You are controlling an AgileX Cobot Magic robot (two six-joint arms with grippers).
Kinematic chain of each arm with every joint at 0, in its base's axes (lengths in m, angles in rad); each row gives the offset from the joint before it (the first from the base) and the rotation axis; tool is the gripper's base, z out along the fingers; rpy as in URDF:
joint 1: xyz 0 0 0.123 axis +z
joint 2: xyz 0 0 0 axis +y
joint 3: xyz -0.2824 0 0.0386 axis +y
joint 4: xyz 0.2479 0 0.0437 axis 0.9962 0 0.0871
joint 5: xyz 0 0 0 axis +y
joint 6: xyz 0.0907 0 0.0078 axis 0.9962 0 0.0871
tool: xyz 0 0 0 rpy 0 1.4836 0
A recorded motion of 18 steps. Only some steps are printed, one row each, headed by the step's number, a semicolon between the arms.
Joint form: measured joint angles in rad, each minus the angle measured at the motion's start. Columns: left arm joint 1, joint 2, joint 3, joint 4, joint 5, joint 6; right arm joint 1, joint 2, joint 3, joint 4, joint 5, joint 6.
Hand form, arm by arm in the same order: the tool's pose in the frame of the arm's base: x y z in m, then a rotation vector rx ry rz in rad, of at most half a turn. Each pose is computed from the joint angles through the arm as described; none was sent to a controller.
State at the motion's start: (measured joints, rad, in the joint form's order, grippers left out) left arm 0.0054 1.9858 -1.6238 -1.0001 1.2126 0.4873; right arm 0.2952 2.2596 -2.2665 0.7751 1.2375 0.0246
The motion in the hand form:
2: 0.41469 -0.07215 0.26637 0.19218 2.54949 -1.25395; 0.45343 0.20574 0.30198 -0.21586 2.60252 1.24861
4: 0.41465 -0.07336 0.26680 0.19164 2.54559 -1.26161; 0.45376 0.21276 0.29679 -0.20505 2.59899 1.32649
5: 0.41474 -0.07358 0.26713 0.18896 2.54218 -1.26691; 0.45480 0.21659 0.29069 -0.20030 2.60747 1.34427
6: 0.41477 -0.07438 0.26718 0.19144 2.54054 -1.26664; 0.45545 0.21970 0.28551 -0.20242 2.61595 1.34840
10: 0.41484 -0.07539 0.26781 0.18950 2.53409 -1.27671; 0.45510 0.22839 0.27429 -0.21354 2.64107 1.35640
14: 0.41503 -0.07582 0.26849 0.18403 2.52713 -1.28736; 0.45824 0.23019 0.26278 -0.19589 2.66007 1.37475
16: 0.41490 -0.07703 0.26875 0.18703 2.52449 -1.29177; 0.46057 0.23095 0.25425 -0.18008 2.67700 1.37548
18: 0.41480 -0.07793 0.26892 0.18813 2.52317 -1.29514; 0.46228 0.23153 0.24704 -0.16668 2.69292 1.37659
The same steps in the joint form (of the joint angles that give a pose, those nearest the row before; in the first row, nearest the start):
2: -0.0056 0.0000 0.0000 -0.0059 0.0000 0.0024; 0.0020 0.0108 0.0000 0.0623 0.0000 -0.0062
4: -0.0079 0.0000 0.0000 -0.0120 0.0000 0.0024; 0.0091 0.0286 0.0000 0.1175 0.0000 -0.0079
5: -0.0079 0.0000 0.0000 -0.0169 0.0000 0.0024; 0.0147 0.0425 0.0000 0.1292 -0.0022 -0.0079
6: -0.0098 0.0000 0.0000 -0.0178 -0.0018 0.0038; 0.0200 0.0533 0.0000 0.1315 -0.0042 -0.0101
10: -0.0113 0.0000 0.0000 -0.0267 -0.0018 0.0048; 0.0364 0.0759 0.0000 0.1336 -0.0042 -0.0118
14: -0.0113 0.0000 0.0000 -0.0364 -0.0018 0.0048; 0.0364 0.1003 0.0000 0.1467 -0.0042 -0.0118
16: -0.0138 0.0000 0.0000 -0.0401 -0.0018 0.0062; 0.0364 0.1172 0.0000 0.1467 -0.0062 -0.0081
18: -0.0158 0.0000 0.0000 -0.0425 -0.0018 0.0062; 0.0364 0.1313 0.0000 0.1467 -0.0062 -0.0042

